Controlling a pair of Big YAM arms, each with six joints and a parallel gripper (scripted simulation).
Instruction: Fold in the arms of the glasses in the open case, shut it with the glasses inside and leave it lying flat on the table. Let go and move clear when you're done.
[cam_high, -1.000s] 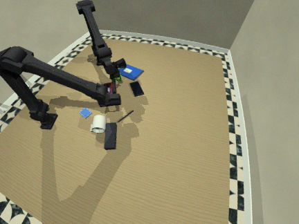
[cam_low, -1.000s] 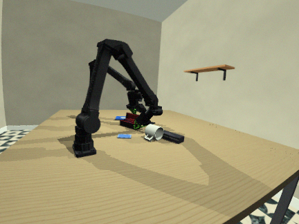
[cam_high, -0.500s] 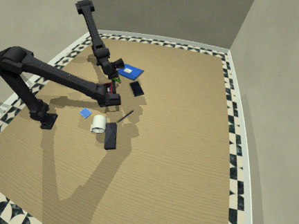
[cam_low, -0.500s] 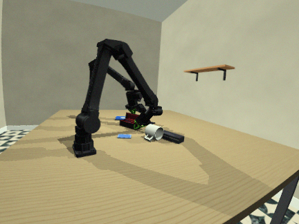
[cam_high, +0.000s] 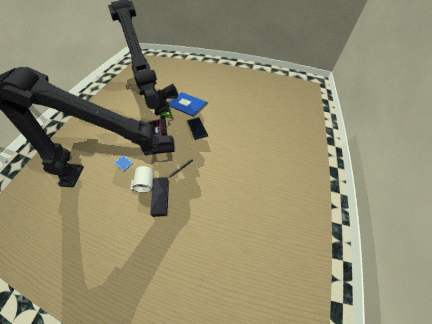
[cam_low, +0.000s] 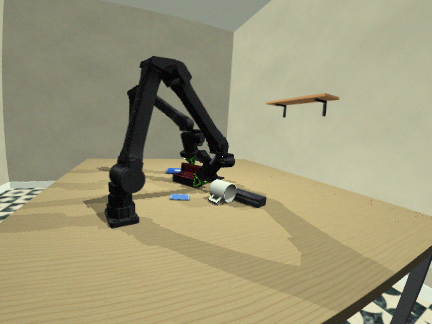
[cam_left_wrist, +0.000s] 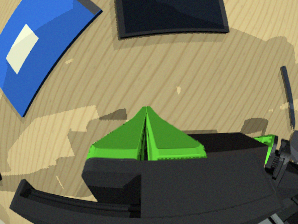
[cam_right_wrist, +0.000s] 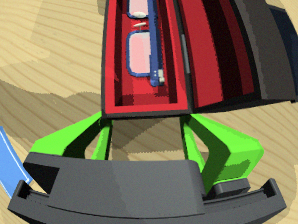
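The glasses case is 3 cm behind my left hand, 6 cm to the right of it and 4 cm below it.
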